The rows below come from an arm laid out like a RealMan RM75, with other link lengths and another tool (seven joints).
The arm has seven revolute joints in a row. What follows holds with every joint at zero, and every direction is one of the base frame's.
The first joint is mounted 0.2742 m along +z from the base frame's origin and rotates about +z.
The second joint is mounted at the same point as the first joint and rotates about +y.
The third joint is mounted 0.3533 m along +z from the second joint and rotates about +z.
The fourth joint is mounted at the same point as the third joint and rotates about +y.
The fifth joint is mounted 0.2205 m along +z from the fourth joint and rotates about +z.
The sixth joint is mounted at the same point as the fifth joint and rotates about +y.
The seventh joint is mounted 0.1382 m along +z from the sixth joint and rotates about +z.
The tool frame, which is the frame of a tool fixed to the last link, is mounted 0.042 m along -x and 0.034 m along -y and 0.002 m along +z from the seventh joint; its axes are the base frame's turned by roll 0, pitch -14.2 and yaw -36.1 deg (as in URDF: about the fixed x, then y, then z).
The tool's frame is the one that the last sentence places.
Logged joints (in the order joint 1, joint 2, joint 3, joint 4, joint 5, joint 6, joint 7), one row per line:
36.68, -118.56, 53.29, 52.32, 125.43, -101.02, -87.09
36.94, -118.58, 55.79, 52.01, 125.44, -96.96, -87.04
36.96, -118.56, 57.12, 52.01, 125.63, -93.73, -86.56
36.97, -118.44, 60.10, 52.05, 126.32, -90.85, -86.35
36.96, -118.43, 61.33, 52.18, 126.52, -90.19, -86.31
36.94, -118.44, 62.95, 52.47, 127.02, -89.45, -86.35
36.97, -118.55, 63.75, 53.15, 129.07, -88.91, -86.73
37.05, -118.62, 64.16, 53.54, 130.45, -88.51, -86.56
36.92, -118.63, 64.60, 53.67, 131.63, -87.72, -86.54
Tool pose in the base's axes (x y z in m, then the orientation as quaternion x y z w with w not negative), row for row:
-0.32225, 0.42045, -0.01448, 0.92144, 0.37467, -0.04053, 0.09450
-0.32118, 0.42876, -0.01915, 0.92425, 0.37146, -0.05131, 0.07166
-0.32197, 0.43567, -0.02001, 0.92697, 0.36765, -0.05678, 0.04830
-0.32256, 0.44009, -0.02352, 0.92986, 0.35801, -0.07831, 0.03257
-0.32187, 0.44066, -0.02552, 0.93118, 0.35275, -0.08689, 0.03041
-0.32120, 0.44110, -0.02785, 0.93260, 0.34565, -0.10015, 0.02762
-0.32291, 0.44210, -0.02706, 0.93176, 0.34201, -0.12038, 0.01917
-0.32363, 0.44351, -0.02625, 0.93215, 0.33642, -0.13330, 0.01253
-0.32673, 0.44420, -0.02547, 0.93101, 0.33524, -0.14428, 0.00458
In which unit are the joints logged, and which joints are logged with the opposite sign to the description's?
The joints are logged in degrees. Opposite sign: joint 1, joint 6.
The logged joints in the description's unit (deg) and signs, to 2 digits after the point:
-36.68, -118.56, 53.29, 52.32, 125.43, 101.02, -87.09
-36.94, -118.58, 55.79, 52.01, 125.44, 96.96, -87.04
-36.96, -118.56, 57.12, 52.01, 125.63, 93.73, -86.56
-36.97, -118.44, 60.10, 52.05, 126.32, 90.85, -86.35
-36.96, -118.43, 61.33, 52.18, 126.52, 90.19, -86.31
-36.94, -118.44, 62.95, 52.47, 127.02, 89.45, -86.35
-36.97, -118.55, 63.75, 53.15, 129.07, 88.91, -86.73
-37.05, -118.62, 64.16, 53.54, 130.45, 88.51, -86.56
-36.92, -118.63, 64.60, 53.67, 131.63, 87.72, -86.54

